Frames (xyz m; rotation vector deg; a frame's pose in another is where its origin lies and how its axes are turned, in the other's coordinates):
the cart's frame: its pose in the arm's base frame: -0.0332 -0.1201 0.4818 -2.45 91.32 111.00
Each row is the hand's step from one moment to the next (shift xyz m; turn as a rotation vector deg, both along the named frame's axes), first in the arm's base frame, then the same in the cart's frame.
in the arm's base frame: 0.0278 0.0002 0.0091 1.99 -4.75 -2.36
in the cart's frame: -0.0260 -0.0053 0.0124 -2.74 -2.65 -4.20
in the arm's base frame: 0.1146 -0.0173 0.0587 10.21 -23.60 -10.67
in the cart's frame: -0.1234 -0.0018 0.0407 -14.28 -12.38 -20.44
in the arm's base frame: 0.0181 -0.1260 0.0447 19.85 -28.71 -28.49
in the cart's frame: -0.0875 0.0403 -0.0945 -17.17 -32.18 -26.45
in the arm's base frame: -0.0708 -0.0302 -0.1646 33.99 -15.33 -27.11
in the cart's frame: 0.1096 -0.1081 -0.0965 -23.27 -38.74 -9.11
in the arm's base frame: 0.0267 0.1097 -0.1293 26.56 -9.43 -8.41
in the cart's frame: 0.0780 -0.1345 0.0727 -22.17 -19.28 -1.38
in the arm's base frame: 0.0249 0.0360 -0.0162 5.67 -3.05 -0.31
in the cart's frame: 0.0021 -0.0288 0.0366 -5.78 -2.73 -0.82
